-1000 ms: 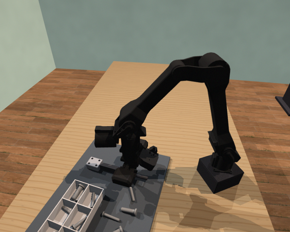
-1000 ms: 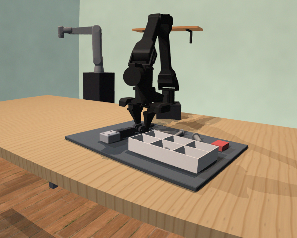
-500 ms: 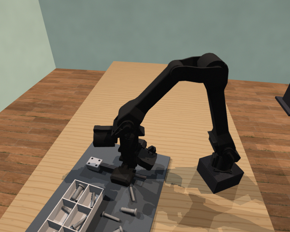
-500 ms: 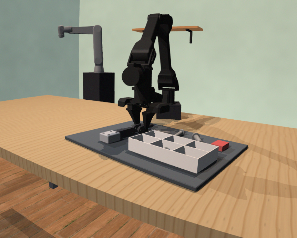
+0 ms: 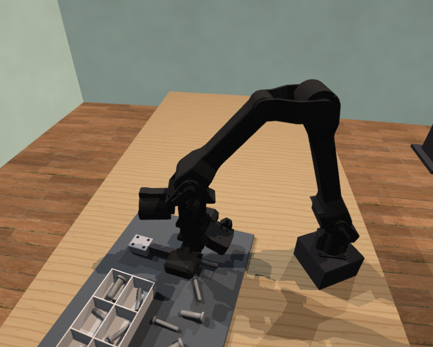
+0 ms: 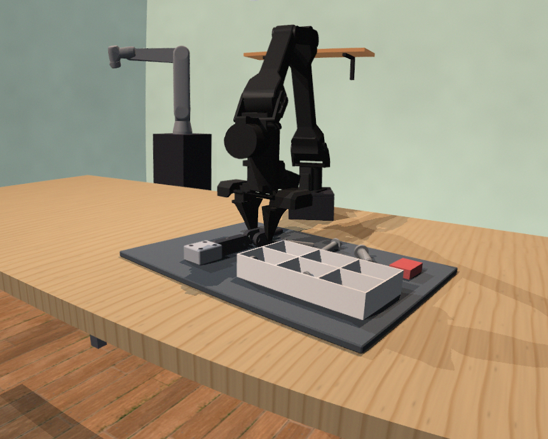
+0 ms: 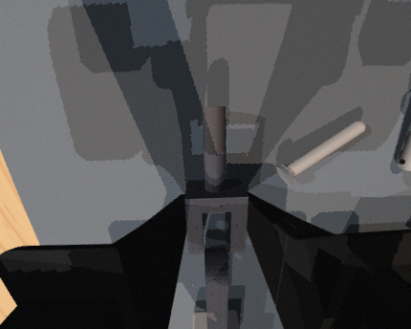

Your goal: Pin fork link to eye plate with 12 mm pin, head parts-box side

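My hand is 60 mm short of the dark bar, 10 mm to the left of it and 30 mm above it. The rest, counted from my hand: grey mounting block 140 mm ahead, 20 mm to the right, 20 mm below; dark mat 70 mm ahead, 90 mm to the left, 50 mm below; thick pin 20 mm behind, 130 mm to the left, 30 mm below.
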